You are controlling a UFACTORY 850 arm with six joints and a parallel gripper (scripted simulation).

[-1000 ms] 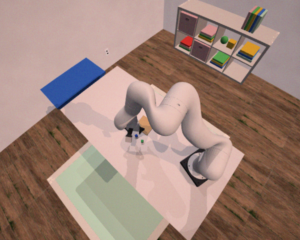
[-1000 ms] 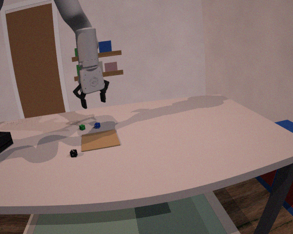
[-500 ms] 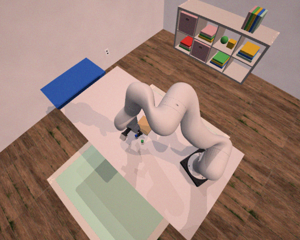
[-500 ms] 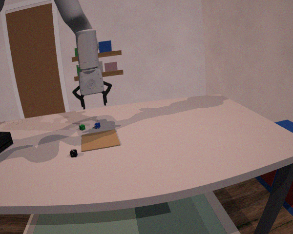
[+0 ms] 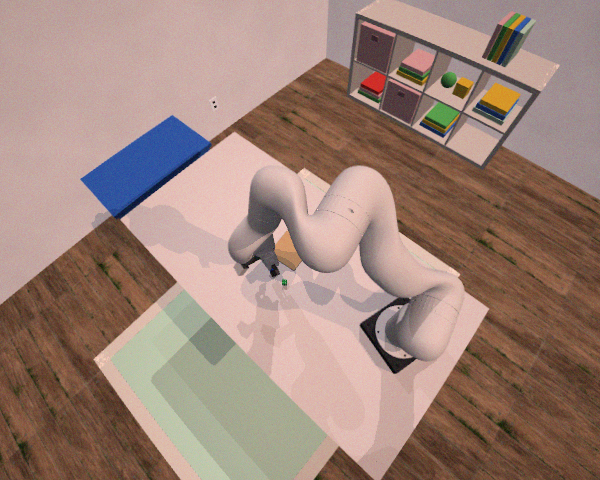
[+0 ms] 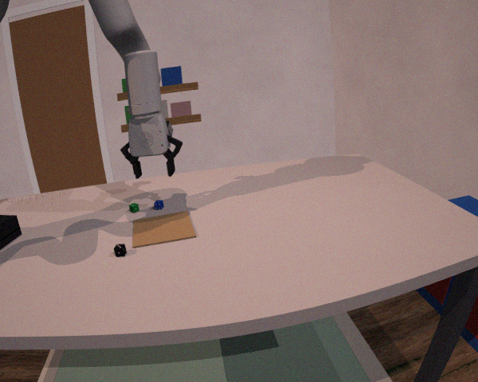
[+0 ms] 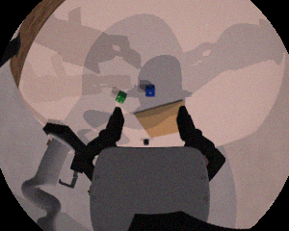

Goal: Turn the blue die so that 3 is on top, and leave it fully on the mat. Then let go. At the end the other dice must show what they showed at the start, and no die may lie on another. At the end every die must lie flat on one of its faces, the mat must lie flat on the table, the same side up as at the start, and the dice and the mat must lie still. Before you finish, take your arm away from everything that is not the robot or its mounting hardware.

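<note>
Right now my hand is 10 mm to the left of the blue die and 90 mm above it. From my hand the other things lie so: tan mat: 20 mm ahead, 130 mm to the right, 100 mm below; then green die: 70 mm behind, 10 mm to the right, 90 mm below; then black die: 60 mm behind, 240 mm to the right, 90 mm below.
</note>
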